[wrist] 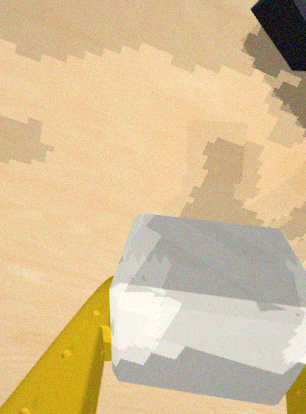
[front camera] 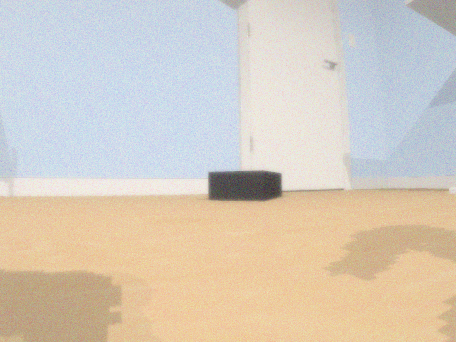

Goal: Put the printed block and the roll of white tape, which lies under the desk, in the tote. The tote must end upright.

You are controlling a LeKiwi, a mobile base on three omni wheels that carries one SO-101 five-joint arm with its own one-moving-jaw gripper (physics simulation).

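Places are measured from the arm's base along level axes (x ahead, y right, z down), in millimetres.
Where they show: end effector, tool point: (wrist: pixel 127 291).
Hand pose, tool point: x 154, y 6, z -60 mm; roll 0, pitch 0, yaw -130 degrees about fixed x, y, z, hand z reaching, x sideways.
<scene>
Each offset is from my tool point to the top centre of the thing. Level surfaces: height alone.
The printed block @(dy -12, dx -16, dz -23 mm) (wrist: pixel 200 320), white and grey with bevelled edges, fills the lower part of the wrist view. My gripper (wrist: pixel 204 340) is shut on it: the yellow jaws press on its left and right sides, and the right jaw is mostly hidden by the block. The block is held above the wooden floor. A black open-box shape, which looks like the tote @(dy +47, dx +912, dz +49 mm) (front camera: pixel 242 185), stands upright on the floor in the front camera view, some distance ahead and slightly right of centre, before the wall and door. Its inside does not show. The roll of white tape does not show in either view.
A white door (front camera: pixel 295 100) in a blue wall (front camera: pixel 120 90) stands behind the tote. A corner of the desk top @(dz -776 mm) (front camera: pixel 442 15) shows at the upper right. A black part (wrist: pixel 286 35) shows at the wrist view's upper right. Shadows lie across the wooden floor @(dz +150 mm) (front camera: pixel 200 250).
</scene>
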